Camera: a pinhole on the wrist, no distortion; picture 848 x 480 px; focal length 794.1 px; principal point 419.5 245.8 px. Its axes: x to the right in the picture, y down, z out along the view. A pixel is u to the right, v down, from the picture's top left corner.
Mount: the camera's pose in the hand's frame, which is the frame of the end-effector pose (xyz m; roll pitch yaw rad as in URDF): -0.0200 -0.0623 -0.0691 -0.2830 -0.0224 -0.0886
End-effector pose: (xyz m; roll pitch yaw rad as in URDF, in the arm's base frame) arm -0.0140 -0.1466 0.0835 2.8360 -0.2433 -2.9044
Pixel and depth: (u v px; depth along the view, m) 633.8 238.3 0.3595
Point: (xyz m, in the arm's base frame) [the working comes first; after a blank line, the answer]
In the camera's frame: 0.0970 -0.0034 0.3595

-0.1732 -0.0726 -0.1484
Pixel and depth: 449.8 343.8 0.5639
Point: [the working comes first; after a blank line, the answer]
In the camera's frame: 0.0215 0.0696 0.5639

-0.1810 0.1106 -0.2869
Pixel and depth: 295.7 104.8 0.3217
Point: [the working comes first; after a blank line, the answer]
In the camera's frame: -0.0502 -0.0571 0.3217

-0.0155 -0.0901 -0.1765
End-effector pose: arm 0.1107 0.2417 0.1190 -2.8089 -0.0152 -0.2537
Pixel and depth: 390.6 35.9 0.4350
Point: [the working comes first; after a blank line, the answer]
In the camera's frame: -0.0158 -0.1150 0.4350

0.1152 0.4167 -0.2250
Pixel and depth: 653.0 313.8 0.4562
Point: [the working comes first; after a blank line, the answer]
In the camera's frame: 0.1341 0.0391 0.4562

0.2390 0.2414 -0.2500
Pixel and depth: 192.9 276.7 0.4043
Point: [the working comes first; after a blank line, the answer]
In the camera's frame: -0.1154 0.0157 0.4043

-0.0050 0.3026 -0.2028
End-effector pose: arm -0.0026 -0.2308 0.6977 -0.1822 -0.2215 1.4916
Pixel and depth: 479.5 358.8 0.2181
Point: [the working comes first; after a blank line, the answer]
In the camera's frame: 0.0165 0.0310 0.2181

-0.0551 -0.2542 0.8195
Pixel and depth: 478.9 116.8 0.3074
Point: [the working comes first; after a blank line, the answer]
In the camera's frame: 0.0230 -0.0499 0.3074

-0.0248 -0.2828 0.9328
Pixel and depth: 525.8 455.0 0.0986
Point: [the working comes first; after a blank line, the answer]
In the camera's frame: 0.0132 0.0260 0.0986

0.0042 -0.2399 0.7166
